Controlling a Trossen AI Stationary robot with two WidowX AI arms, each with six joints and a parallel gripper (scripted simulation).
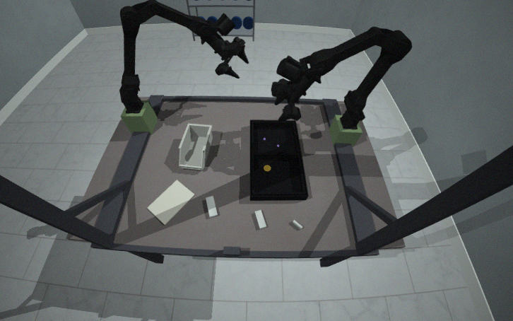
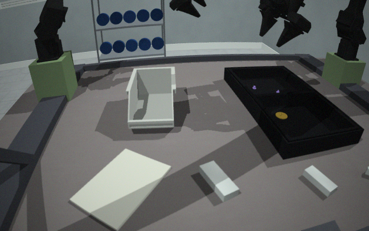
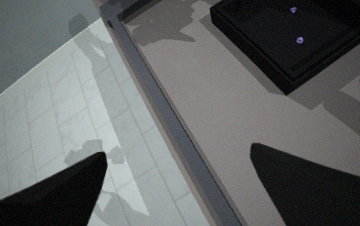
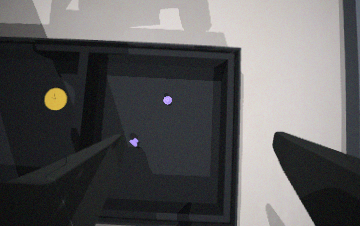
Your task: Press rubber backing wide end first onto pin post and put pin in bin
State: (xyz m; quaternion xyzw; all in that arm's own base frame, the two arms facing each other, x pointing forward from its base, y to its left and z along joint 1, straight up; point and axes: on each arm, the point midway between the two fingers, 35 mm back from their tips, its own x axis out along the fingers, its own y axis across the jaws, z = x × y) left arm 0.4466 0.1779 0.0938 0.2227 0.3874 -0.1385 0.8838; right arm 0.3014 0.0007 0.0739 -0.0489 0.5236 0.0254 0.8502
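My right hand is 18 cm past the yellow pin, 4 cm to the right of it and 16 cm above it. From my right hand the other things lie so: cream flat plate: 35 cm behind, 39 cm to the left, 17 cm below; then black tray: 13 cm behind, 1 cm to the left, 15 cm below; then white bin: 12 cm behind, 34 cm to the left, 13 cm below.
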